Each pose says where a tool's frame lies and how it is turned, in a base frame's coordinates. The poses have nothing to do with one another.
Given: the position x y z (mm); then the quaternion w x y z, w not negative.
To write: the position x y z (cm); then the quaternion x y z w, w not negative. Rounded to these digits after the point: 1 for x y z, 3 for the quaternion.
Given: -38, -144, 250, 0.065, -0.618, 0.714, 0.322
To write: -3.8, -14.4, 25.0, -0.618, 0.714, 0.322, 0.065
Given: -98, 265, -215, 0.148, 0.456, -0.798, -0.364
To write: -9.8, 26.5, -21.5, 0.456, -0.798, -0.364, 0.148
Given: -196, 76, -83, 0.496, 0.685, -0.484, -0.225
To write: -19.6, 7.6, -8.3, 0.685, -0.484, -0.225, 0.496
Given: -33, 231, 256, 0.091, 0.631, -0.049, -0.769
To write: -3.3, 23.1, 25.6, 0.631, -0.049, -0.769, 0.091
